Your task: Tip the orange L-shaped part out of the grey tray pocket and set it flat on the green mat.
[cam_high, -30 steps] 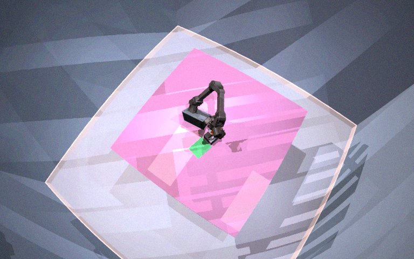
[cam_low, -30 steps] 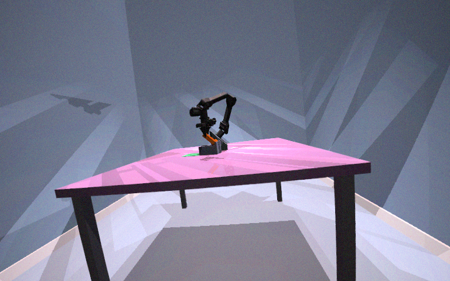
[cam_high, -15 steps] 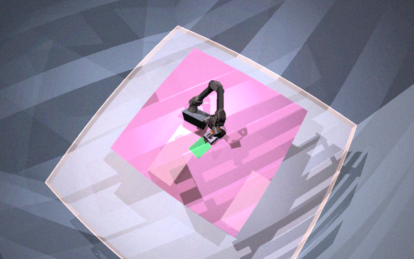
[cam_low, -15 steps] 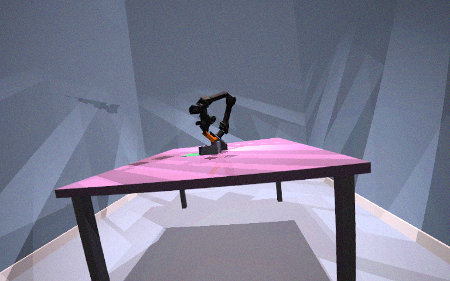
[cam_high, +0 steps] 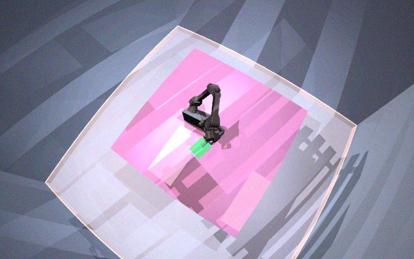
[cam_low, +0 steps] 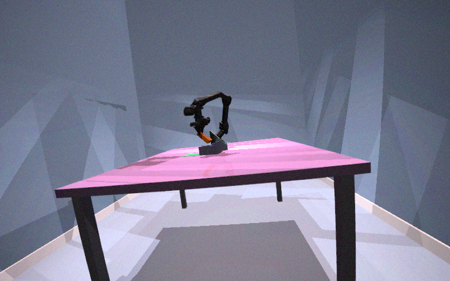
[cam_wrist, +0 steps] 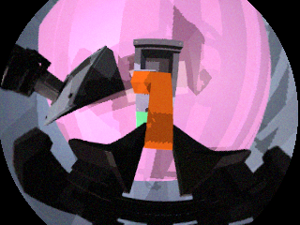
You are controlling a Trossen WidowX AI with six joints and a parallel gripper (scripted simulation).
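My gripper tip is now 3 cm past the green mat, 9 cm to the left of it and 17 cm above it. Round my gripper tip: orange L-shaped part 1 cm behind, 3 cm to the left, 3 cm below.
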